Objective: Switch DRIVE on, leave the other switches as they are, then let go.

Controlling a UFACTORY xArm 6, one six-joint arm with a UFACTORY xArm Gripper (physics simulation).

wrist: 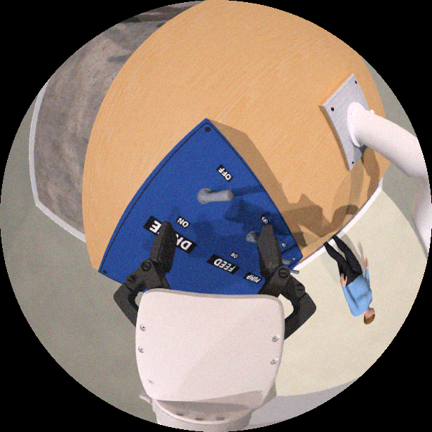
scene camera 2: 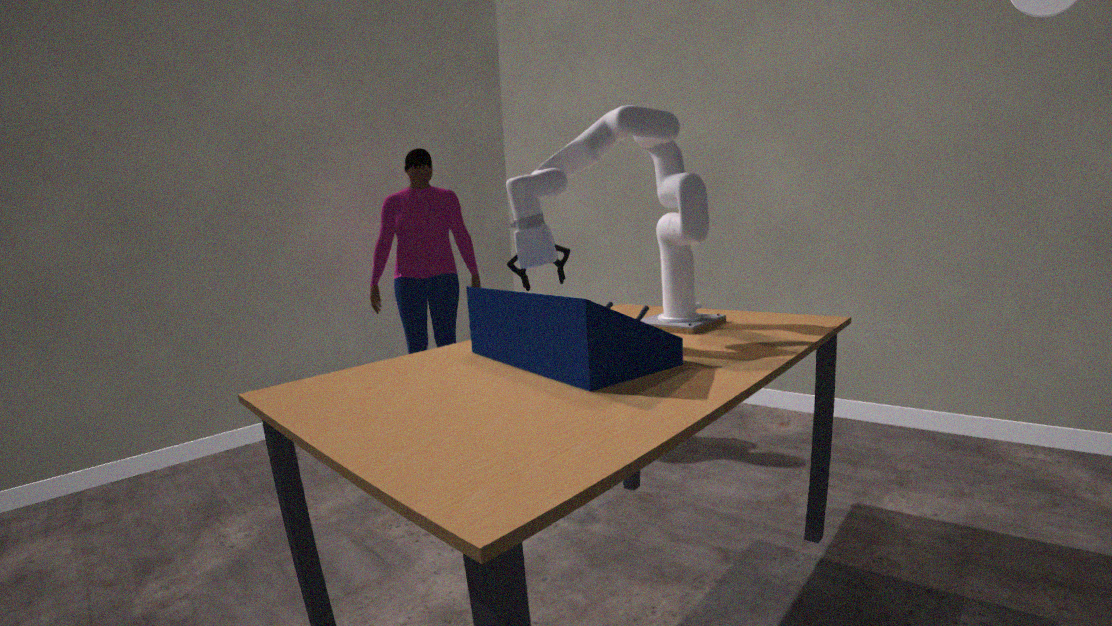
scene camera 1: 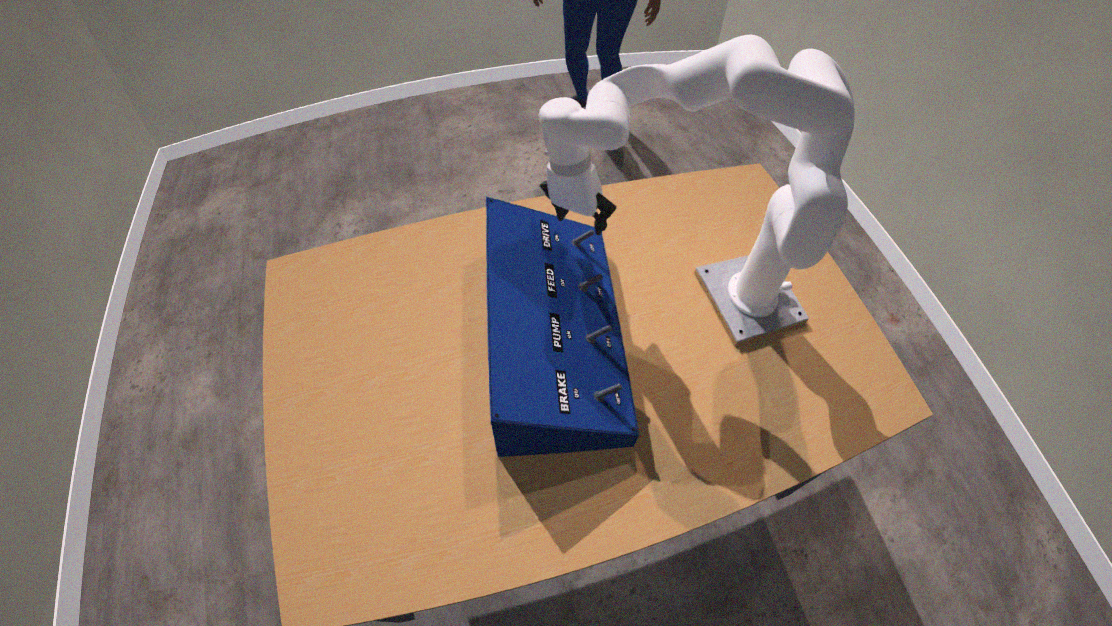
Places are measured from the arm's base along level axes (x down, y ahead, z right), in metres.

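Where they show: gripper, fingertip midpoint: (scene camera 2: pixel 545 286) (scene camera 1: pixel 582 223); arm's base, link origin: (scene camera 2: pixel 679 318) (scene camera 1: pixel 752 294).
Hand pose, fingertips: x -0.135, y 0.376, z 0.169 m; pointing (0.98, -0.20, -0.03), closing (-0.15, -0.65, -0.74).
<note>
Each offset is from my fingertips to the top centre of the thing. Level surfaces: height alone.
The blue switch box (scene camera 1: pixel 515 334) (scene camera 2: pixel 529 326) (wrist: pixel 160 195) stands on the table. The DRIVE lever @[dy -0.010, dx +0.027, dz +0.003 m] (scene camera 1: pixel 583 238) (wrist: pixel 216 195) leans toward its OFF label (wrist: pixel 225 173). The DRIVE label @[dy +0.072, dx +0.031, dz +0.016 m] (scene camera 1: pixel 546 234) is partly hidden by a finger in the wrist view. The FEED lever @[dy +0.010, dx +0.027, dz -0.116 m] (scene camera 1: pixel 590 283) (wrist: pixel 251 237), PUMP lever @[dy +0.030, dx +0.027, dz -0.234 m] (scene camera 1: pixel 598 335) and BRAKE lever @[dy +0.049, dx +0.027, dz -0.352 m] (scene camera 1: pixel 607 392) lean the same way in scene camera 1. My gripper (scene camera 1: pixel 580 222) (scene camera 2: pixel 544 284) (wrist: pixel 216 231) is open and empty above the DRIVE end of the box. In the wrist view the DRIVE lever shows beyond the fingertips, between their lines; no contact is visible.
The wooden table @[dx +0.157 m] (scene camera 1: pixel 373 373) (scene camera 2: pixel 435 435) bears the box and the arm's grey base plate (scene camera 1: pixel 719 299) (wrist: pixel 340 117). A person in a pink top (scene camera 2: pixel 422 233) stands beyond the table. A person in a blue top (wrist: pixel 359 294) shows in the wrist view.
</note>
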